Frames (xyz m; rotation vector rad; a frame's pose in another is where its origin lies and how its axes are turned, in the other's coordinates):
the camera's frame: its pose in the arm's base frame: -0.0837 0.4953 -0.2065 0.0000 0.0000 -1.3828
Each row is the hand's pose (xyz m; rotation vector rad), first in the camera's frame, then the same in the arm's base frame.
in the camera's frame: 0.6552 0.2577 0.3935 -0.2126 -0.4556 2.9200
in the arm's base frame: 0.2919 -0.1002 0.1870 -0.3409 -0.1616 1.5610
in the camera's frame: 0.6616 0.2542 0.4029 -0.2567 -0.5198 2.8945
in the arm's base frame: 0.2897 -0.1071 0.1964 -0.3983 -0.1782 1.5434
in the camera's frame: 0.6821 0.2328 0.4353 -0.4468 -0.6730 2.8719
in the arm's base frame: 0.2725 -0.1313 0.2288 -0.5818 -0.1757 1.5509
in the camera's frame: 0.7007 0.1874 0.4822 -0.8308 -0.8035 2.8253
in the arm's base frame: 0.2314 -0.1580 0.2757 -0.8658 -0.0671 1.5702
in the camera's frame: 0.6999 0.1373 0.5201 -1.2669 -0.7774 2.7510
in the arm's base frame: 0.1820 -0.1666 0.3136 -1.1062 0.1570 1.5820
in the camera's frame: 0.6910 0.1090 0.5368 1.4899 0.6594 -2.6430
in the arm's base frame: 0.1525 -0.1632 0.3303 -1.2063 0.3400 1.5942
